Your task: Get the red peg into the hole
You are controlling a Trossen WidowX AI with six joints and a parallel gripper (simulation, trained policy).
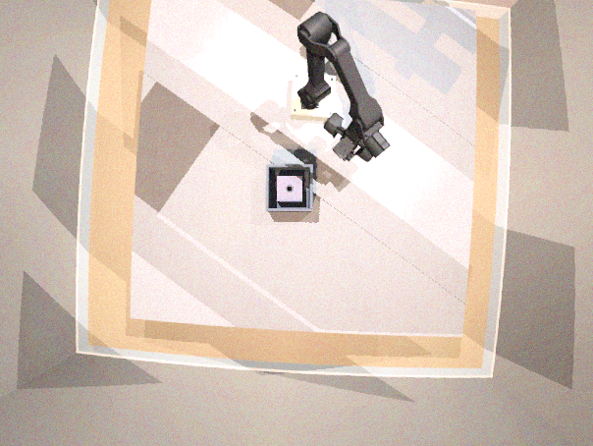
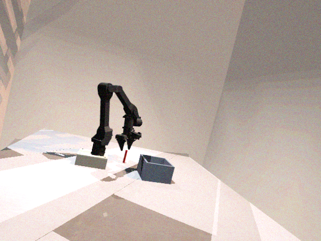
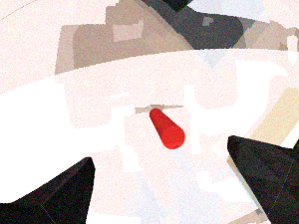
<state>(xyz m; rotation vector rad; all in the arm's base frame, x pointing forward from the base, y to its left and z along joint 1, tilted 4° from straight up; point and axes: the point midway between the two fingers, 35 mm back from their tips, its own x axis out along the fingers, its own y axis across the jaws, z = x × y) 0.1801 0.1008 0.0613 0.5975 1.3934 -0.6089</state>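
Right now my gripper tip is 1 cm to the left of the red peg and 3 cm above it. Also, from my gripper tip: pale plate: 13 cm ahead, 21 cm to the right, 3 cm below; then blue-grey box: 13 cm ahead, 21 cm to the right, 5 cm below.
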